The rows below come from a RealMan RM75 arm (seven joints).
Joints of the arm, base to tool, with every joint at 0 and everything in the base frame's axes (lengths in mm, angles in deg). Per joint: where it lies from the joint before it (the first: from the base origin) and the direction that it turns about. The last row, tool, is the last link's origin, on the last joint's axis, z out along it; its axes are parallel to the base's.
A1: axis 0 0 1 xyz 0.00 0.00 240.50
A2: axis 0 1 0 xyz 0.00 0.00 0.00
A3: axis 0 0 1 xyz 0.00 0.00 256.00
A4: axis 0 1 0 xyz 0.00 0.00 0.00
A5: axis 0 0 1 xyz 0.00 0.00 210.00
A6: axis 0 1 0 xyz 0.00 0.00 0.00
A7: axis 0 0 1 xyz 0.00 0.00 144.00
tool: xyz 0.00 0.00 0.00
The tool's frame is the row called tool.
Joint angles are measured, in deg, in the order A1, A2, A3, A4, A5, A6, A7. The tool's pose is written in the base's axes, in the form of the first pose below.
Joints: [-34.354, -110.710, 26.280, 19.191, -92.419, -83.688, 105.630]
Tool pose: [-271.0, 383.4, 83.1, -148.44, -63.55, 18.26]
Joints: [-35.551, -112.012, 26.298, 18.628, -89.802, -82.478, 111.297]
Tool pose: [-264.2, 385.7, 64.9, -144.90, -58.94, 12.83]
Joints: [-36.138, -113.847, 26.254, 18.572, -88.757, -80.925, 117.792]
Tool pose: [-259.3, 386.2, 48.3, -139.74, -54.96, 6.45]
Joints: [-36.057, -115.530, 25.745, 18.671, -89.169, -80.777, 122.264]
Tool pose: [-255.7, 383.5, 38.1, -135.73, -53.73, 1.71]
